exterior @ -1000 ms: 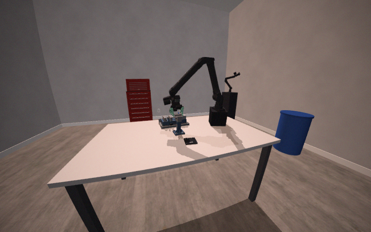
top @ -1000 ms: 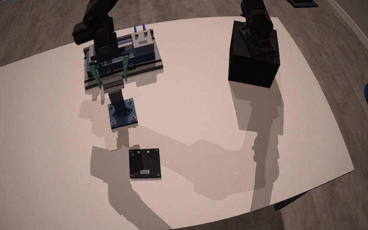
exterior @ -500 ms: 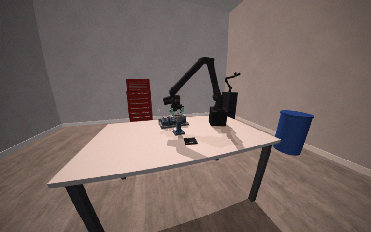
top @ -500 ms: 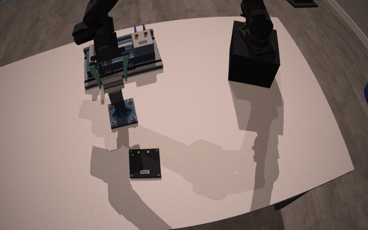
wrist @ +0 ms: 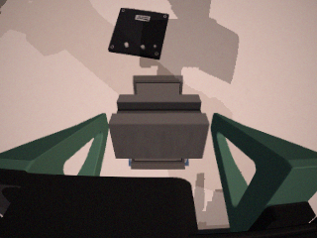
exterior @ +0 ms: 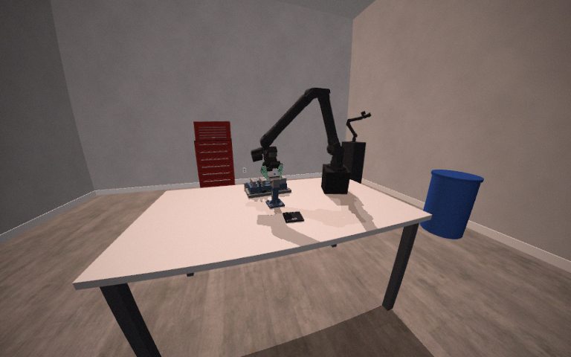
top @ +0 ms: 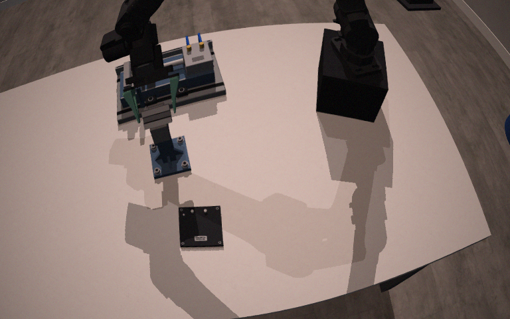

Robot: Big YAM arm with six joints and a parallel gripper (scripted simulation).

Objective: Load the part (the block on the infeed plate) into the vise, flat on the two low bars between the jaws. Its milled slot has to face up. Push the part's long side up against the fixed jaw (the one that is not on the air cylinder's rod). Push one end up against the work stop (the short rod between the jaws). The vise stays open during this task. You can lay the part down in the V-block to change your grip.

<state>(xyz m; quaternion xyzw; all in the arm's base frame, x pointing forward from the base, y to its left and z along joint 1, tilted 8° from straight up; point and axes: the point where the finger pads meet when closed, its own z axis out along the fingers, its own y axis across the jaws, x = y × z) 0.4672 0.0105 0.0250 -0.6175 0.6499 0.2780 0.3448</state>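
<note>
Right now the part is 10 mm to the left of my hand. Round my hand: black infeed plate 190 mm to the left, 160 mm below, 20 mm behind; moving jaw 230 mm to the right, 80 mm below; dark short rod 190 mm to the right, 70 mm below, 40 mm ahead.
</note>
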